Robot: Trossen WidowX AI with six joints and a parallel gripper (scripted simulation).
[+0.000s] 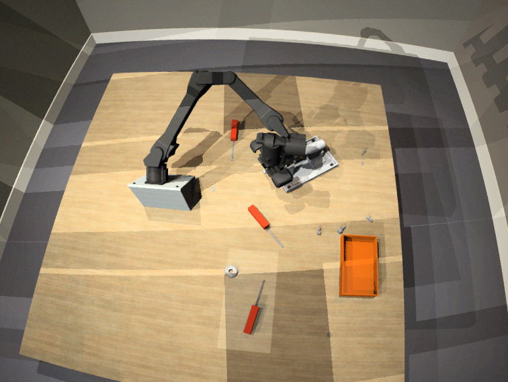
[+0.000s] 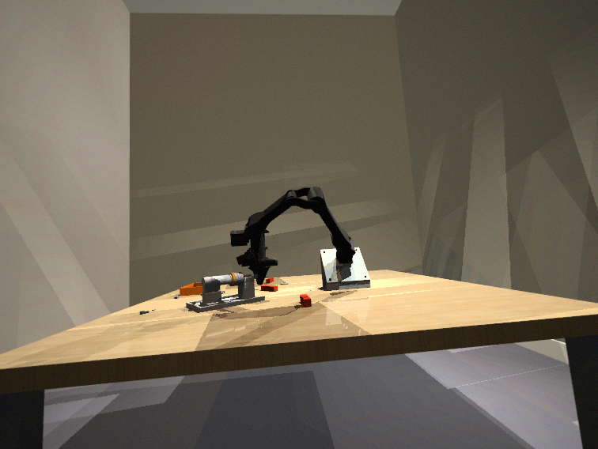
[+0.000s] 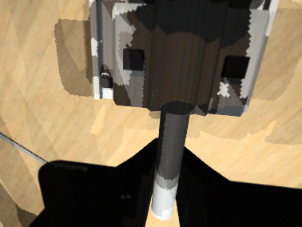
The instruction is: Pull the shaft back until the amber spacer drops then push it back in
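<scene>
Now: the grey shaft 4 cm ahead of my gripper tip, 3 cm to the left of it and 3 cm above it. Round my gripper tip: orange tray 31 cm ahead, 30 cm to the right, 4 cm below; amber spacer 10 cm ahead, 6 cm to the left, 3 cm above.
</scene>
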